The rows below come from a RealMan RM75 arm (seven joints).
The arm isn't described. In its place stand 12 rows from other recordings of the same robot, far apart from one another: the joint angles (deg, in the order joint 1, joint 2, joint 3, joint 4, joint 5, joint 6, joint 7), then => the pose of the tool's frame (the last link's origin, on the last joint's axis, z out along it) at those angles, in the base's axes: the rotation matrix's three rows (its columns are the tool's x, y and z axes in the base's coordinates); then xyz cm.
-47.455 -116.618 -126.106 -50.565 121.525 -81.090 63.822 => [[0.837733 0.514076 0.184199], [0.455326 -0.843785 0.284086], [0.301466 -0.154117 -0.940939]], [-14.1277 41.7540 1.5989]
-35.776 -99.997 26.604 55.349 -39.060 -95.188 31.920 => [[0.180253 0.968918 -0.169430], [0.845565 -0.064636 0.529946], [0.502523 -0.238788 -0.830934]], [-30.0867 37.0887 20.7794]
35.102 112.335 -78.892 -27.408 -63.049 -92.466 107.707 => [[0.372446 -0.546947 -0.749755], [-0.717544 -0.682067 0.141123], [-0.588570 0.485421 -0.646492]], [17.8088 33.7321 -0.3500]
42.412 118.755 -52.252 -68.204 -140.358 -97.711 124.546 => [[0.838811 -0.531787 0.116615], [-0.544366 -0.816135 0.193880], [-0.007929 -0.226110 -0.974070]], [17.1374 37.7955 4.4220]
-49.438 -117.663 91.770 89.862 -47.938 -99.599 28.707 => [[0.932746 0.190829 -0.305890], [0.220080 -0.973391 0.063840], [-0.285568 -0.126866 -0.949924]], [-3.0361 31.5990 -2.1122]
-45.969 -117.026 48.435 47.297 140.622 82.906 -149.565 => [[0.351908 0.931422 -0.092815], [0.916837 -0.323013 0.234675], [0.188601 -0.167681 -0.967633]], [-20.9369 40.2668 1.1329]
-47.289 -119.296 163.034 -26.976 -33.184 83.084 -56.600 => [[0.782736 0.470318 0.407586], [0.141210 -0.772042 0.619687], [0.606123 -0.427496 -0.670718]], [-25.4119 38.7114 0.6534]
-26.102 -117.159 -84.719 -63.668 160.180 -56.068 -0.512 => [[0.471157 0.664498 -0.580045], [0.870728 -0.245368 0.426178], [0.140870 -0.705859 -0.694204]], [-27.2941 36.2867 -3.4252]
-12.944 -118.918 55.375 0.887 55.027 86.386 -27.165 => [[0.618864 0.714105 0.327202], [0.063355 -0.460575 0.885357], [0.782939 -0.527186 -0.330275]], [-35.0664 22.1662 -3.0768]
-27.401 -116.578 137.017 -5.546 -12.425 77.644 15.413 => [[0.920769 -0.203434 0.332864], [-0.387016 -0.583568 0.713909], [0.049016 -0.786170 -0.616064]], [-33.3552 28.4968 -4.2991]
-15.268 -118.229 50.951 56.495 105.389 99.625 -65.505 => [[0.904775 0.111206 0.411114], [-0.009258 -0.959945 0.280037], [0.425789 -0.257176 -0.867505]], [-27.1447 27.1546 3.6855]
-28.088 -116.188 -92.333 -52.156 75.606 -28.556 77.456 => [[0.624278 0.758951 0.185122], [0.363976 -0.492256 0.790699], [0.691229 -0.426236 -0.583545]], [-20.2619 42.4038 -0.7309]
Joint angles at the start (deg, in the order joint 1, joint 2, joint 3, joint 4, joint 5, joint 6, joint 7):
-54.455 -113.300 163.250 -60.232 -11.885 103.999 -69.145
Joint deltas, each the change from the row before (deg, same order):
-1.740 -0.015 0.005 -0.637 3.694 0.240 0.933
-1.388 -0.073 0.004 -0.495 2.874 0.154 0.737
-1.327 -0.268 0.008 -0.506 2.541 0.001 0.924
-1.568 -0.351 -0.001 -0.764 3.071 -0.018 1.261
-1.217 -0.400 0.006 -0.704 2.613 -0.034 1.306
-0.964 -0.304 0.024 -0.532 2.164 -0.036 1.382
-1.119 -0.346 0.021 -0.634 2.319 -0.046 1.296
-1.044 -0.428 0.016 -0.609 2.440 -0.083 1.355
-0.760 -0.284 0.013 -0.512 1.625 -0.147 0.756
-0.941 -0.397 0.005 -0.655 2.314 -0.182 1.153
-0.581 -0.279 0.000 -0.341 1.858 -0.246 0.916
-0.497 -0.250 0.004 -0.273 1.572 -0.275 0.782
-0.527 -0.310 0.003 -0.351 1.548 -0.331 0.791
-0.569 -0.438 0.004 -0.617 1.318 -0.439 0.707
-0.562 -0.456 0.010 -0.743 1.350 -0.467 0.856
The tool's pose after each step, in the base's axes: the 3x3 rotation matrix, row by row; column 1 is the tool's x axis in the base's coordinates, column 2 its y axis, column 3 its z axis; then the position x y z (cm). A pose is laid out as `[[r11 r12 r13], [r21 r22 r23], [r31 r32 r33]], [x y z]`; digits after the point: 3 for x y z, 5 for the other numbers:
[[0.94504 0.32434 0.04115], [0.25470 -0.80928 0.52934], [0.20499 -0.48977 -0.84741]], [-25.970 37.795 13.801]
[[0.95286 0.30312 0.01326], [0.25525 -0.82449 0.50503], [0.16402 -0.47784 -0.86300]], [-25.595 37.974 13.666]
[[0.96008 0.27946 -0.01192], [0.25019 -0.83893 0.48332], [0.12506 -0.46702 -0.87536]], [-25.204 38.147 13.445]
[[0.96737 0.24932 -0.04510], [0.24174 -0.85493 0.45898], [0.07587 -0.45491 -0.88730]], [-24.771 38.309 13.245]
[[0.97215 0.22208 -0.07491], [0.23216 -0.86860 0.43776], [0.03215 -0.44296 -0.89597]], [-24.479 38.361 13.043]
[[0.97567 0.19502 -0.10016], [0.21915 -0.88070 0.41992], [-0.00632 -0.43166 -0.90202]], [-24.263 38.385 12.897]
[[0.97747 0.16830 -0.12742], [0.20600 -0.89231 0.40167], [-0.04610 -0.41887 -0.90688]], [-23.979 38.428 12.769]
[[0.97725 0.14305 -0.15658], [0.19340 -0.90408 0.38111], [-0.08704 -0.40272 -0.91117]], [-23.765 38.403 12.585]
[[0.97575 0.12777 -0.17773], [0.18657 -0.91008 0.37005], [-0.11447 -0.39424 -0.91185]], [-23.601 38.416 12.525]
[[0.97226 0.10753 -0.20773], [0.17701 -0.91877 0.35288], [-0.15291 -0.37986 -0.91232]], [-23.453 38.366 12.431]
[[0.96806 0.09408 -0.23238], [0.17106 -0.92549 0.33794], [-0.18328 -0.36690 -0.91203]], [-23.454 38.283 12.341]
[[0.96376 0.08245 -0.25369], [0.16536 -0.93092 0.32564], [-0.20932 -0.35579 -0.91082]], [-23.457 38.220 12.265]
[[0.95876 0.07024 -0.27541], [0.15889 -0.93589 0.31442], [-0.23567 -0.34521 -0.90845]], [-23.444 38.163 12.187]
[[0.95324 0.05760 -0.29667], [0.15277 -0.93885 0.30859], [-0.26076 -0.33948 -0.90375]], [-23.387 38.133 12.131]
[[0.94657 0.04293 -0.31962], [0.14532 -0.94155 0.30392], [-0.28789 -0.33413 -0.89748]], [-23.350 38.083 12.121]

